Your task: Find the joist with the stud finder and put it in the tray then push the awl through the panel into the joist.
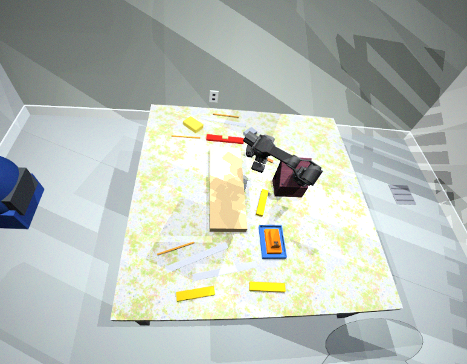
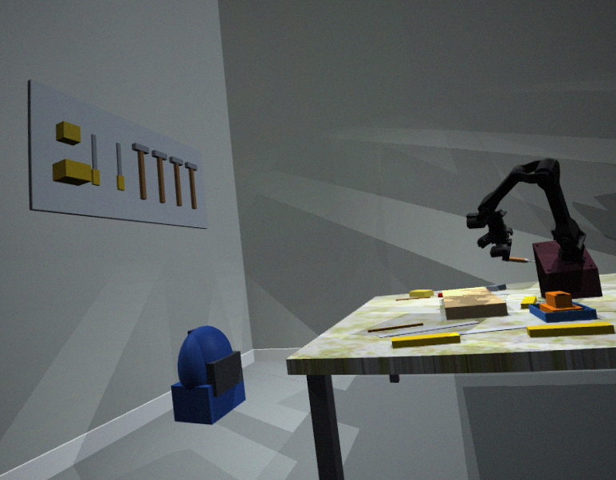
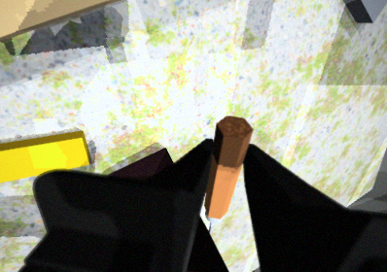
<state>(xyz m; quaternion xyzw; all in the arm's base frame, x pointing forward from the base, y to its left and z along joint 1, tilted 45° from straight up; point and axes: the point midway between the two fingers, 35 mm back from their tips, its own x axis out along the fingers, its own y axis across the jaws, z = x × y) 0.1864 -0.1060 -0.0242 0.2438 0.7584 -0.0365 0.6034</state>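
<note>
Now: the awl 5 cm behind my gripper tip, 2 cm to the left of it and 1 cm below it. Also, from my gripper tip: red level: 16 cm ahead, 27 cm to the right, 14 cm below; then grey block: 1 cm behind, 33 cm to the right, 14 cm below; then blue tray: 1 cm behind, 41 cm to the left, 14 cm below.
</note>
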